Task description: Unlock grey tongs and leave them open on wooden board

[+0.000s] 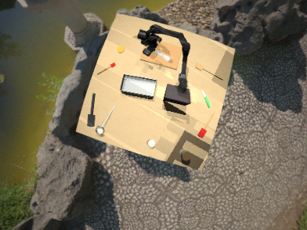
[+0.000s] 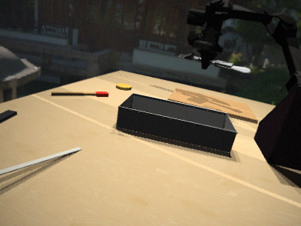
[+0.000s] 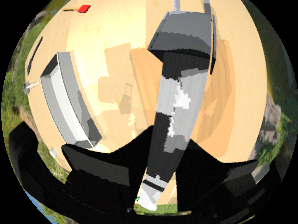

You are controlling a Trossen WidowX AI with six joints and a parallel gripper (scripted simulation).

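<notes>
The wooden board lies 150 mm below my gripper tip, 70 mm to the right of it and 70 mm behind it. Round my gripper tip: black spatula (630 mm to the left, 450 mm ahead, 150 mm below); roasting tin (300 mm to the left, 120 mm below, 60 mm ahead); yellow disc (320 mm ahead, 140 mm below, 30 mm to the right).
</notes>
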